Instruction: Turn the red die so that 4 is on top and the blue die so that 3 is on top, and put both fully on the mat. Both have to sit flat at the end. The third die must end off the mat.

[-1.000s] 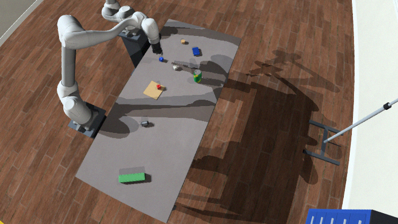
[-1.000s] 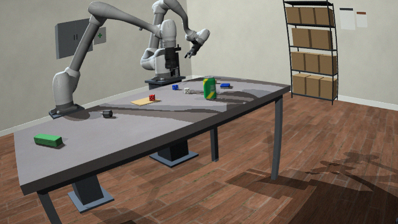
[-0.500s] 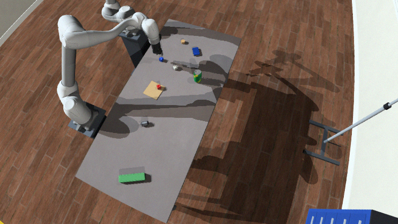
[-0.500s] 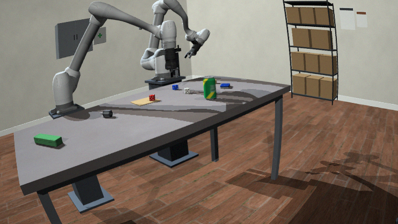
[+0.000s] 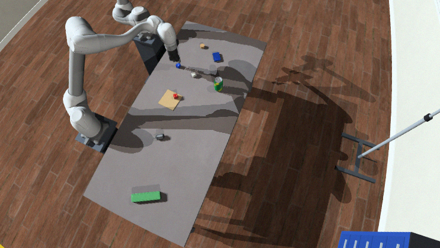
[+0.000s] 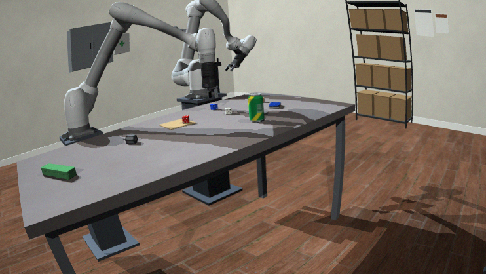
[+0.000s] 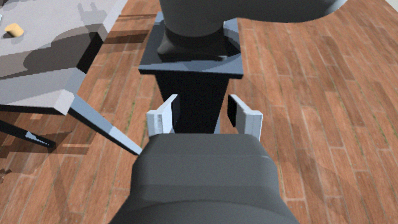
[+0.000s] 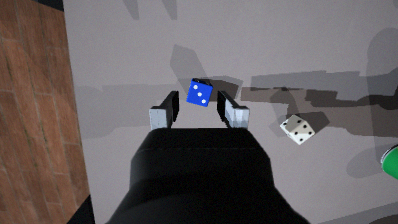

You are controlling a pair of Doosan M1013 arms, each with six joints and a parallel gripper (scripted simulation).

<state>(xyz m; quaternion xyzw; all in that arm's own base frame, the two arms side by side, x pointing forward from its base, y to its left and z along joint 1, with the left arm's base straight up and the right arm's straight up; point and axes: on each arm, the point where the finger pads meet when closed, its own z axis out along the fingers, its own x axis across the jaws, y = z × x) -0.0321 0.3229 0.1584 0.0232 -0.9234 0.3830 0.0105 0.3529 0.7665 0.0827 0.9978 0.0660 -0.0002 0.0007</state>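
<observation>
Right now my right hand is 7 cm above the blue die. The rest, counted from my right hand: white die (16 cm ahead, 6 cm to the right, 7 cm below); then wooden cylinder (13 cm ahead, 25 cm to the left, 7 cm below); then red die (8 cm ahead, 29 cm to the right, 6 cm below).
</observation>
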